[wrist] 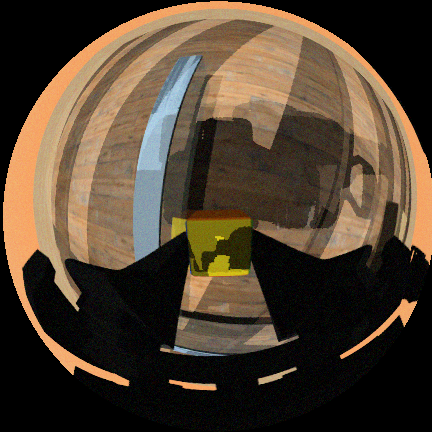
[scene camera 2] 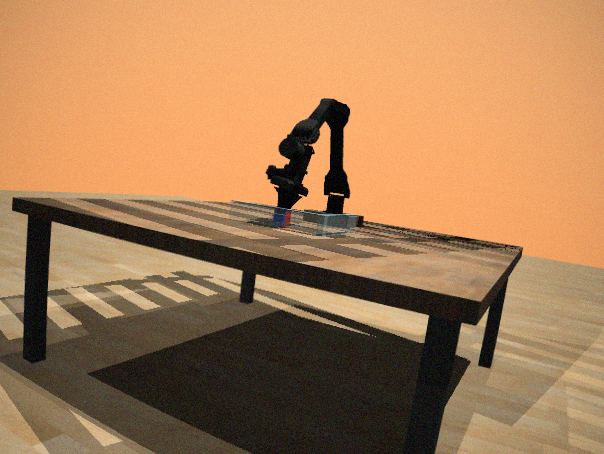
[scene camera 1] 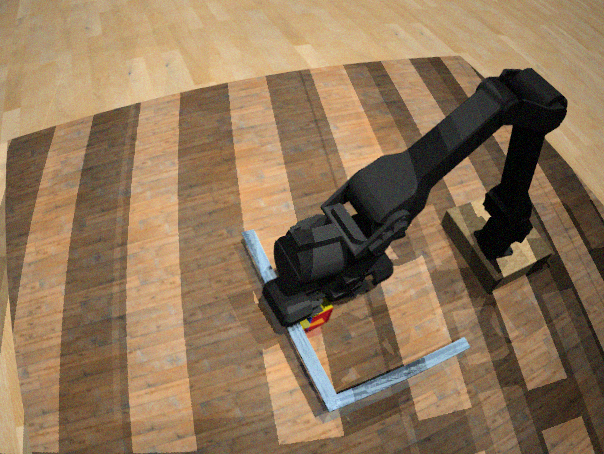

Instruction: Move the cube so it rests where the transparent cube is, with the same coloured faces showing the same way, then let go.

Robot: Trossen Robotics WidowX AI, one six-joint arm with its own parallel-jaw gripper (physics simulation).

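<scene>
My gripper points down, shut on the solid cube. In the wrist view the cube's yellow face is toward the camera and an orange-red side shows at its far edge. The transparent cube shows as a pale yellow sliver at its left, largely hidden behind the cube and finger, and looks nearly lined up with it. In scene camera 1 the cubes overlap as yellow, red and blue patches beneath the gripper; in scene camera 2 they overlap as blue and red. Whether the held cube touches the table is unclear.
A pale blue L-shaped wall stands close beside the cubes, its long side at the left in the wrist view. Its other arm runs toward the robot's wooden base block. Striped shadows cross the table.
</scene>
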